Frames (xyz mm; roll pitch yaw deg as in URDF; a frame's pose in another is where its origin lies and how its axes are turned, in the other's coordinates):
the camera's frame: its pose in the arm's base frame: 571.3 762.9 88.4 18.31 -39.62 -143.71
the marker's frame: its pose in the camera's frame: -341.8 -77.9 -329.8 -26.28 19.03 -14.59
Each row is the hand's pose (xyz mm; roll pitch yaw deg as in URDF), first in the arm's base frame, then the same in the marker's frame.
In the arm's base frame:
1: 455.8 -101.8 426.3 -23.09 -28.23 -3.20
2: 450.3 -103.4 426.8 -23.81 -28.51 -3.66
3: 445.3 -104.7 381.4 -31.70 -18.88 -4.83
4: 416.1 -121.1 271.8 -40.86 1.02 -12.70
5: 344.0 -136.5 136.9 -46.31 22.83 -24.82
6: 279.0 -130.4 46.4 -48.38 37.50 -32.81
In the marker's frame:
1: 780.5 657.0 640.2 -13.33 -43.08 142.46
2: 786.0 655.8 639.1 -13.85 -43.29 141.85
3: 777.8 656.0 594.1 -22.63 -33.61 142.53
4: 778.3 660.1 479.6 -31.11 -12.72 137.71
5: 807.2 643.9 329.5 -33.88 10.93 130.23
6: 832.9 610.6 226.1 -33.00 26.81 126.86

